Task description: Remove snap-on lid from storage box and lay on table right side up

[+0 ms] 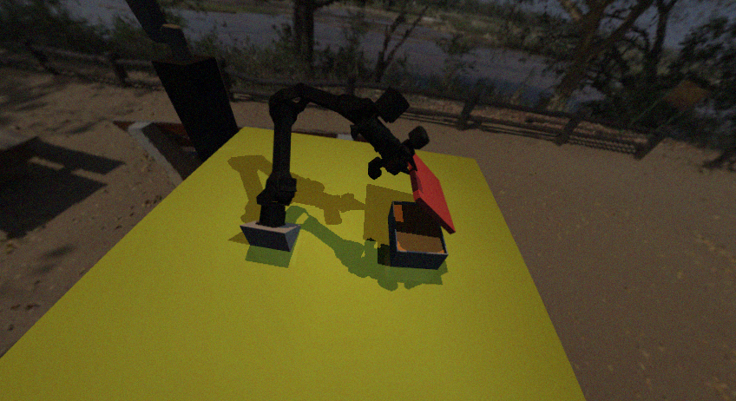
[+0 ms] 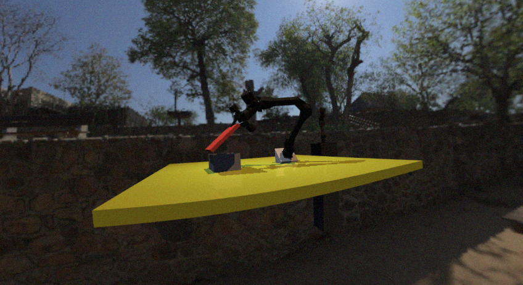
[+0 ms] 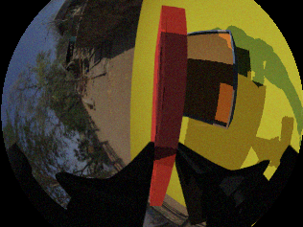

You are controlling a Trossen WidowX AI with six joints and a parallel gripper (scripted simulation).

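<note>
Right now the red lid is 6 cm ahead of my gripper tip, 5 cm below it and 1 cm to the left of it. Also, from my gripper tip: storage box: 19 cm below, 7 cm to the right, 5 cm ahead.
</note>
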